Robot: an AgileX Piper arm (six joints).
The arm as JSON. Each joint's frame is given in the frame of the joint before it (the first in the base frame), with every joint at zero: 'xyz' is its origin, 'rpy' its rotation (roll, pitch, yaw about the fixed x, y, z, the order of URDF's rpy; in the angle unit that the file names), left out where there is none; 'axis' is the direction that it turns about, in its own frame. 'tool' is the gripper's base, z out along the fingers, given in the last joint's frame.
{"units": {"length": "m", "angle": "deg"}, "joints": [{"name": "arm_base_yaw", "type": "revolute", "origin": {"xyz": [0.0, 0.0, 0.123]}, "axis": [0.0, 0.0, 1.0]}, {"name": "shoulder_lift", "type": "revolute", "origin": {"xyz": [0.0, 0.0, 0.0], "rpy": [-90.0, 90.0, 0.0]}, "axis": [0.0, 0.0, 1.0]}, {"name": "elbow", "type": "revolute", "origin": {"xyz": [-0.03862, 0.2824, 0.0], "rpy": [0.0, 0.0, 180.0]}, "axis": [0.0, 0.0, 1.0]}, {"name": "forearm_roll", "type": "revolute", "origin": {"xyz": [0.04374, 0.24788, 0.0], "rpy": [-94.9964, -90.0, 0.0]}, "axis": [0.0, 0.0, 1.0]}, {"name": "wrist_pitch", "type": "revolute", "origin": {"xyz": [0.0, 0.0, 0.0], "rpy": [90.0, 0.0, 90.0]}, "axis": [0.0, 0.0, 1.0]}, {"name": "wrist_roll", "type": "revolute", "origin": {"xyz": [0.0, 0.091, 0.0], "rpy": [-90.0, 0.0, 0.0]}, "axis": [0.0, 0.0, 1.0]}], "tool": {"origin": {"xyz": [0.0, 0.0, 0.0], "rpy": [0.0, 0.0, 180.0]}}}
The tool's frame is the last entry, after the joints.
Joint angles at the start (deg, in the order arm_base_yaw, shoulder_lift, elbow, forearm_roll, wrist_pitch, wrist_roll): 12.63, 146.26, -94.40, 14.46, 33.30, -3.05
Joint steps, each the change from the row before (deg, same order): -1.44, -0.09, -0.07, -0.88, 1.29, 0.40; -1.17, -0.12, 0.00, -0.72, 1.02, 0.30; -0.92, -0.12, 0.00, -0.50, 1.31, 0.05; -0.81, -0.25, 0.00, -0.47, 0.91, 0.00; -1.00, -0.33, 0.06, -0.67, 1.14, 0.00; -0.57, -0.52, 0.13, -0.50, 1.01, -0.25; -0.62, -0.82, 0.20, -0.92, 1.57, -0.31; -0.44, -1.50, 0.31, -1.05, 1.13, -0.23; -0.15, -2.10, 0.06, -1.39, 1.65, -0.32; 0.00, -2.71, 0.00, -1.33, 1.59, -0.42; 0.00, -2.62, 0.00, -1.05, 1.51, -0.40; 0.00, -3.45, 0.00, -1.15, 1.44, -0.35; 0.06, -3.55, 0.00, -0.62, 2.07, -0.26; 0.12, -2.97, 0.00, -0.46, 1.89, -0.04; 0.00, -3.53, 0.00, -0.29, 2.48, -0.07; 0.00, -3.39, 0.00, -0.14, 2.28, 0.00
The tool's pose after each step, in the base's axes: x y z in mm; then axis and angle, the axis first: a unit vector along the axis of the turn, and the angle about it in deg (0 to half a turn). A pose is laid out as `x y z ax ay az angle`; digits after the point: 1 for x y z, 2 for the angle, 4 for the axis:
447.8 100.9 -8.2 -0.0281 0.9964 0.0799 172.01
448.4 91.2 -7.6 -0.0210 0.9969 0.0758 172.81
448.0 83.6 -6.9 -0.0168 0.9972 0.0729 173.91
448.3 76.9 -5.2 -0.0136 0.9974 0.0704 174.49
448.2 68.6 -3.0 -0.0102 0.9977 0.0667 175.27
447.8 63.7 0.5 -0.0114 0.9979 0.0642 175.82
446.8 58.1 6.0 -0.0158 0.9981 0.0595 176.69
447.0 53.7 16.4 -0.0218 0.9983 0.0541 176.57
447.8 51.4 32.4 -0.0334 0.9983 0.0471 176.14
449.1 50.2 53.4 -0.0465 0.9981 0.0401 174.99
449.5 49.2 73.8 -0.0573 0.9978 0.0342 173.85
449.4 48.0 100.7 -0.0678 0.9973 0.0273 171.82
446.7 47.5 128.0 -0.0749 0.9969 0.0238 170.33
442.9 47.6 150.7 -0.0794 0.9966 0.0212 169.25
436.5 46.7 177.1 -0.0823 0.9964 0.0196 168.20
429.1 45.9 202.1 -0.0838 0.9963 0.0191 167.09

